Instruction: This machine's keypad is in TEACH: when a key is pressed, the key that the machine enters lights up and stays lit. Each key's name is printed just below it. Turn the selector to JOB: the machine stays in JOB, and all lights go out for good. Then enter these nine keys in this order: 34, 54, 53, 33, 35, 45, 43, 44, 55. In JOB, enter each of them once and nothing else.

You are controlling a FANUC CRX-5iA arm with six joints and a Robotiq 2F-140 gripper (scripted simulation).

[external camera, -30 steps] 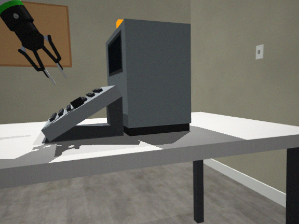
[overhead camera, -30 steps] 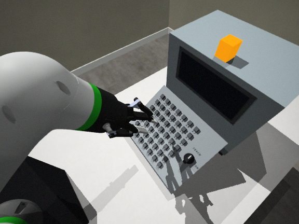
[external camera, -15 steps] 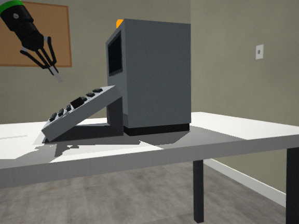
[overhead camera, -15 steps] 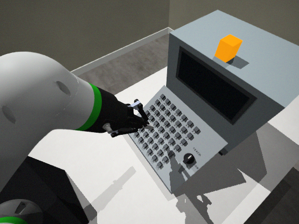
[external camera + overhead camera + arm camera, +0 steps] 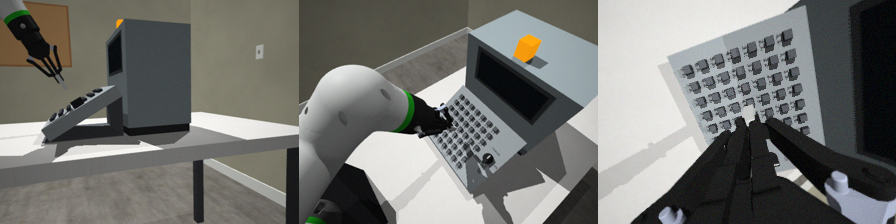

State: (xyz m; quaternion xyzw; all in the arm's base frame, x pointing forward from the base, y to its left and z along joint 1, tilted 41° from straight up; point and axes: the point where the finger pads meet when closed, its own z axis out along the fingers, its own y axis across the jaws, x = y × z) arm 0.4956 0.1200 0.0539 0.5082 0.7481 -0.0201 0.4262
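The key lies 7 cm ahead of my hand, 5 cm to the left of it and 7 cm below it. Also, from my hand: selector knob (7 cm ahead, 15 cm to the right, 7 cm below); sloped keypad (8 cm ahead, 4 cm to the right, 12 cm below).
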